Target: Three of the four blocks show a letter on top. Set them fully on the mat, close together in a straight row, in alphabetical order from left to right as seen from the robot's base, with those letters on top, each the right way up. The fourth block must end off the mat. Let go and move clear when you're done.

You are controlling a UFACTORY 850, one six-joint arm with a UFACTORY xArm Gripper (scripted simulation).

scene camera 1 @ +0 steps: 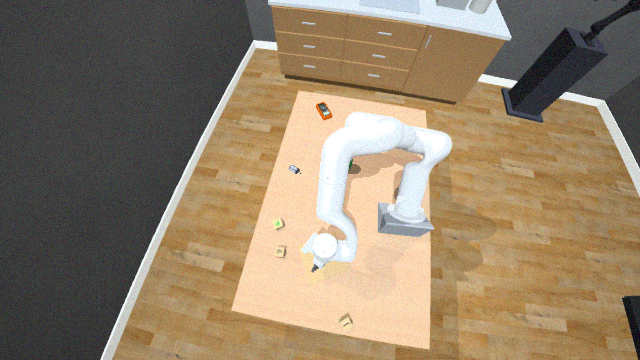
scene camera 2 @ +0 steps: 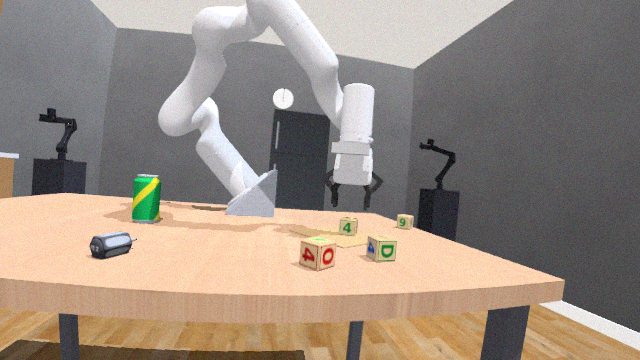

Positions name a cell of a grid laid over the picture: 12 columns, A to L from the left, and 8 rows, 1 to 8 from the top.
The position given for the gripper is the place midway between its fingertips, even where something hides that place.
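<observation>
A tan mat (scene camera 1: G6) and a grey device (scene camera 2: B6) are visible, as is the gripper (scene camera 2: G5).
</observation>
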